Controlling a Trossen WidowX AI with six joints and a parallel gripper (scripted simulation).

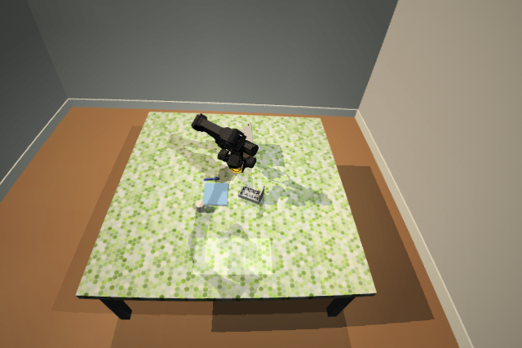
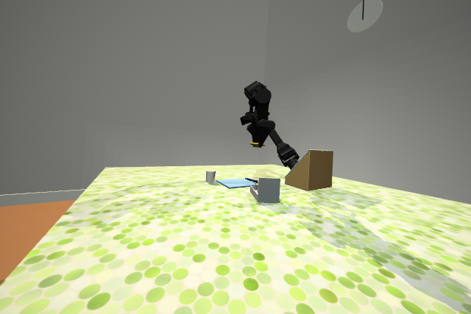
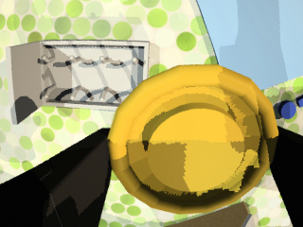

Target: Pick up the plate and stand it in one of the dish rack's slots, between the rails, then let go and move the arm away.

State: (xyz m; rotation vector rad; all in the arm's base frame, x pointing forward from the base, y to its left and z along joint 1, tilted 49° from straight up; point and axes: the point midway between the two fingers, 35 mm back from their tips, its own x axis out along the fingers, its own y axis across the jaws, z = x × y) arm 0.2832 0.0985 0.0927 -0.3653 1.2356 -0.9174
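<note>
My gripper tip is now 15 cm above the dish rack, 8 cm to the right of it and 3 cm short of it. Also, from my gripper tip: yellow plate: 1 cm above; then light blue mat: 17 cm below, 11 cm to the right, 1 cm ahead; then blue spoon: 17 cm below, 13 cm to the right, 10 cm behind.
</note>
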